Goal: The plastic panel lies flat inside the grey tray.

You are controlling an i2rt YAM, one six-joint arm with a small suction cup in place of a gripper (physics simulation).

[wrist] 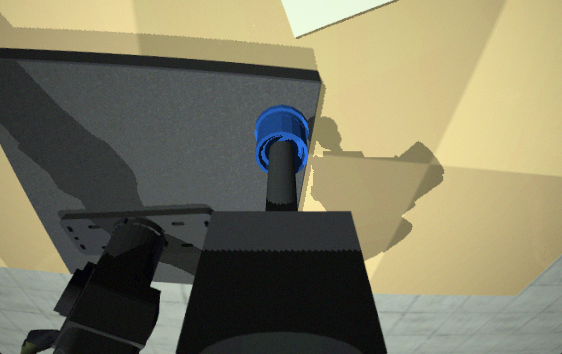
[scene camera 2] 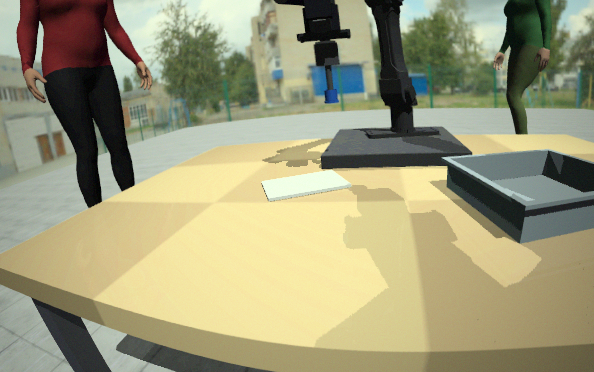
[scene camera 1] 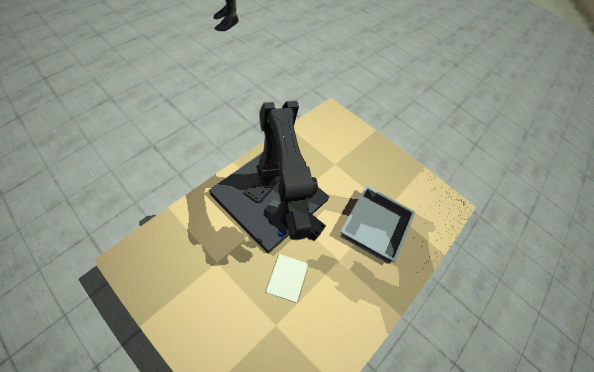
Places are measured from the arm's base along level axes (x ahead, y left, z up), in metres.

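Pixels of known places: end effector, tool point: (wrist: 281, 129) (scene camera 2: 331, 102) (scene camera 1: 281, 233); arm's base, origin of the base link: (wrist: 143, 230) (scene camera 2: 402, 134) (scene camera 1: 266, 181).
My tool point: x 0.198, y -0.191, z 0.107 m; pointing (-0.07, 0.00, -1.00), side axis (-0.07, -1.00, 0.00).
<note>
Ahead of a thing's pixels: the offset from my tool point to its middle. Level surfaces: height alone.
The white plastic panel {dx +0.086, dy -0.066, dz -0.140 m} (scene camera 1: 287, 278) (scene camera 2: 306, 185) (wrist: 327, 14) lies flat on the table in front of the robot's base, outside the tray. The grey tray {dx +0.252, dy +0.306, dz -0.117 m} (scene camera 1: 366, 245) (scene camera 2: 560, 220) stands upright to the right of the base in both scene views; its floor shows no panel. It does not show in the wrist view. My gripper, a blue suction cup (scene camera 1: 281, 234) (scene camera 2: 331, 96) (wrist: 281, 135), is open and bears nothing. It hangs high above the corner region of the base plate, behind the panel as seen in scene camera 2, and well apart from it.
The dark square base plate (scene camera 1: 240, 217) (scene camera 2: 390, 150) (wrist: 200, 110) carries the arm. The arm casts shadows across the table {dz -0.142 m} (scene camera 1: 200, 300) (scene camera 2: 225, 260) and the tray. Two people (scene camera 2: 80, 55) (scene camera 2: 527, 50) stand beyond the table.
</note>
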